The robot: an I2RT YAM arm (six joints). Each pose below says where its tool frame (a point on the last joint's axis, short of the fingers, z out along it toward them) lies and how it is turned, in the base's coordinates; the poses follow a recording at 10 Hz.
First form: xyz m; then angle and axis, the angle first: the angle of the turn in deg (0 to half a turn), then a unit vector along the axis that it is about.
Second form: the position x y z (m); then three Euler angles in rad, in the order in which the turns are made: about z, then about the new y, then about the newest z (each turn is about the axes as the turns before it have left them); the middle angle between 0 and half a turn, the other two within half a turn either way. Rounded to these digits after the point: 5 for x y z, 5 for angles.
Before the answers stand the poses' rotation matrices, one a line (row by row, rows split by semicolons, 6 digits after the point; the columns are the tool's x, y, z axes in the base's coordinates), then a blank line. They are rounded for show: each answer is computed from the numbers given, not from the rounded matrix.
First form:
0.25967 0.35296 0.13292 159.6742 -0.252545 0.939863 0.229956
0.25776 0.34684 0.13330 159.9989 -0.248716 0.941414 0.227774
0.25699 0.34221 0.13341 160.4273 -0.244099 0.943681 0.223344
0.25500 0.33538 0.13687 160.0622 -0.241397 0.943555 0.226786
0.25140 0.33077 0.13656 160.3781 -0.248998 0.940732 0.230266
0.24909 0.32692 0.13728 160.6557 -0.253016 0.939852 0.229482
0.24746 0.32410 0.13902 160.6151 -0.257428 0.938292 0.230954
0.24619 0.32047 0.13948 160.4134 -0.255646 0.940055 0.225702
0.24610 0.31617 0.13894 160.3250 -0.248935 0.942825 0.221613
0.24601 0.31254 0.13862 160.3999 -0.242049 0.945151 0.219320
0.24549 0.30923 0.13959 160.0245 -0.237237 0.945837 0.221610
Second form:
-0.814146 -0.539812 0.213936; -0.380058 0.773947 0.506520; -0.439001 0.331073 -0.835266
-0.819698 -0.532074 0.212114; -0.376259 0.779379 0.500996; -0.431885 0.330855 -0.839053
-0.826492 -0.522213 0.210250; -0.372572 0.787392 0.491126; -0.422021 0.327578 -0.845335
-0.827011 -0.519225 0.215542; -0.364557 0.787167 0.497461; -0.427962 0.332828 -0.840282
-0.821529 -0.532205 0.204567; -0.377553 0.776634 0.504275; -0.427251 0.337042 -0.838963
-0.819125 -0.538184 0.198473; -0.386155 0.773229 0.502992; -0.424167 0.335372 -0.841194
-0.814529 -0.546048 0.195893; -0.392735 0.767563 0.506563; -0.426968 0.335676 -0.839655
-0.815208 -0.542399 0.203075; -0.391074 0.774137 0.497768; -0.427197 0.326367 -0.843201
-0.821298 -0.530315 0.210321; -0.381088 0.784323 0.489499; -0.424548 0.321873 -0.846260
-0.828276 -0.517862 0.213958; -0.370719 0.792804 0.483766; -0.420150 0.321374 -0.848641
-0.830662 -0.510982 0.221130; -0.359570 0.795556 0.487648; -0.425100 0.325559 -0.844571

0.25967 0.35296 0.13292 1.17116 2.55941 0.64615
0.25776 0.34684 0.13330 1.17029 2.56634 0.65371
0.25699 0.34221 0.13341 1.16631 2.57799 0.66007
0.25500 0.33538 0.13687 1.16193 2.56860 0.66100
0.25140 0.33077 0.13656 1.18542 2.56617 0.66791
0.24909 0.32692 0.13728 1.19497 2.57028 0.66902
0.24746 0.32410 0.13902 1.20180 2.56744 0.66626
0.24619 0.32047 0.13948 1.18344 2.57401 0.65238
0.24610 0.31617 0.13894 1.16498 2.57972 0.64870
0.24601 0.31254 0.13862 1.15439 2.58421 0.65297
0.24549 0.30923 0.13959 1.14507 2.57656 0.65356

